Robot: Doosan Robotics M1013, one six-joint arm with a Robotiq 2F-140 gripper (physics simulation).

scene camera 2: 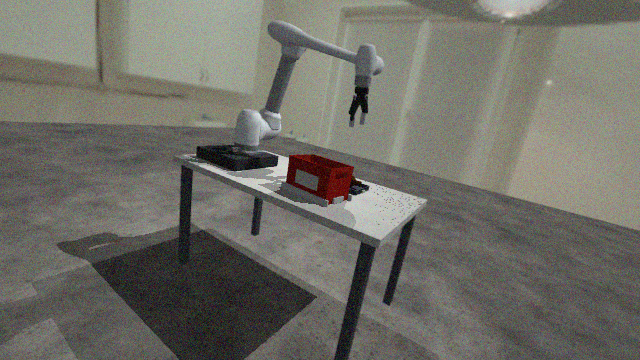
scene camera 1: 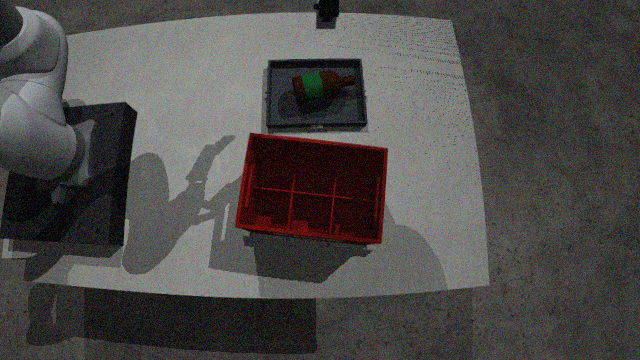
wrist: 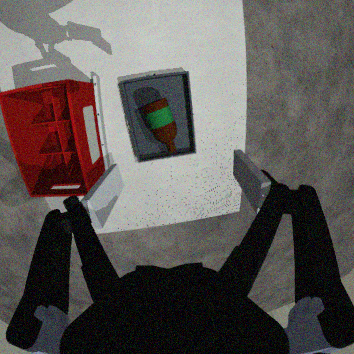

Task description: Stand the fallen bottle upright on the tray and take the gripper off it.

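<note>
A brown bottle with a green band lies on its side in the dark grey tray. Its neck points right in scene camera 1 and toward the bottom of the wrist view. In scene camera 2 the red crate hides most of the bottle and part of the tray. My gripper is wide open and empty, high above the table and apart from the bottle. In the wrist view the bottle and tray show beyond the fingertips, between the two fingers. Part of a finger shows at the top edge of scene camera 1.
A red crate with dividers stands on the white table, close beside the tray. The arm's black base block is at the other end of the table.
</note>
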